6 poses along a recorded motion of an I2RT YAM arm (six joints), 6.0 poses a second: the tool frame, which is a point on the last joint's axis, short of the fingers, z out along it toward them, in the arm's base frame.
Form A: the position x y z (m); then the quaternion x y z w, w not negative.
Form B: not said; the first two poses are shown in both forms.
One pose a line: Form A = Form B
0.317, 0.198, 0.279, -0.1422, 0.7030, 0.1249, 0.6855 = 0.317, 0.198, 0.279, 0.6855, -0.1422, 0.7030, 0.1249
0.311, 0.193, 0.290, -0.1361, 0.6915, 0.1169, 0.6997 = 0.311, 0.193, 0.290, 0.6997, -0.1361, 0.6915, 0.1169
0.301, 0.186, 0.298, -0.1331, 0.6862, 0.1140, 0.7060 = 0.301, 0.186, 0.298, 0.7060, -0.1331, 0.6862, 0.1140
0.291, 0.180, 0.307, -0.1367, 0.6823, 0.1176, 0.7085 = 0.291, 0.180, 0.307, 0.7085, -0.1367, 0.6823, 0.1176
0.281, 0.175, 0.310, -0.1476, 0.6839, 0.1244, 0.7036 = 0.281, 0.175, 0.310, 0.7036, -0.1476, 0.6839, 0.1244
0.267, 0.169, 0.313, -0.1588, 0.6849, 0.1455, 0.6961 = 0.267, 0.169, 0.313, 0.6961, -0.1588, 0.6849, 0.1455
